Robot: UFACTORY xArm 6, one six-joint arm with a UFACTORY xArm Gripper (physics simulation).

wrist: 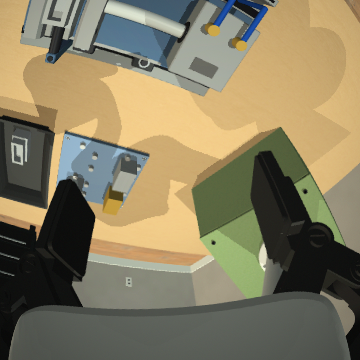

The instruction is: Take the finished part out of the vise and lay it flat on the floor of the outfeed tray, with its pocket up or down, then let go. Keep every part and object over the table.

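Places are measured from the arm's base along level axes (x ahead, y left, z up), in centimetres.
Pixels of known places: gripper, fingertip midpoint: [164, 186].
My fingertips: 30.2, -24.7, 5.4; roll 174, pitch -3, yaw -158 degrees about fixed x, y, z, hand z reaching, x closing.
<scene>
For each thing: its top centre in the pictures, then the offset to it from my fingertips, as dx, dy, dz. "spot": a spot on its surface instead.
- blue vise, middle of its top: [133, 11] +3.1, -5.1, -16.8
- upright grey jaw plate, surface spot: [89, 27] spot: +7.2, -2.9, -17.1
- light grey blocky shape, surface spot: [56, 15] spot: +10.8, -4.3, -16.7
- blue plate, middle of its top: [95, 176] +7.0, +29.8, -25.9
- grey block, middle of its top: [123, 182] +1.0, +26.6, -22.4
- yellow block, middle of its top: [111, 207] +3.1, +35.4, -22.4
The grey and blue vise [187, 57] lies across the top of the wrist view, cut off by the upper edge. A pale rod runs from its grey end block to an upright grey jaw plate [89, 27]. A light grey blocky shape [56, 15] shows left of that plate; I cannot tell whether it is the finished part. A dark grey walled tray [47, 172] is at the left edge, partly cut off. A pale rectangular outline shows on its floor; whether it is a mark or a part is unclear. My gripper [164, 186] is open and empty, apart from the vise.
A blue plate [107, 145] with pins stands right of the tray, bearing a grey block [125, 174] and a yellow block [113, 201]; my left finger partly covers it. A large green box [240, 175] is behind my right finger. The table edge runs below these.
</scene>
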